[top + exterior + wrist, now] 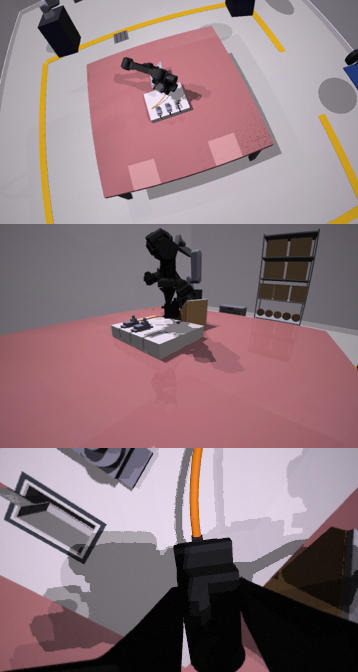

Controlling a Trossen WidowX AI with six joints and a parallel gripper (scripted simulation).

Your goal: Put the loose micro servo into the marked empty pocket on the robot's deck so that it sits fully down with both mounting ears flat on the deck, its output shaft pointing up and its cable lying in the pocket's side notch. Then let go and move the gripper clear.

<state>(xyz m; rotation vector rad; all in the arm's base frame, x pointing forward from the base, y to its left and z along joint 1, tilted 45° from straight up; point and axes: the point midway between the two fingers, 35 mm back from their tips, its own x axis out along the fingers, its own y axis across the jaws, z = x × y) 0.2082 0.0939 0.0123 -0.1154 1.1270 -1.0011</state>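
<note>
The white deck block is 10 mm ahead of my gripper tip, 30 mm to the right of it and 100 mm below it.
</note>
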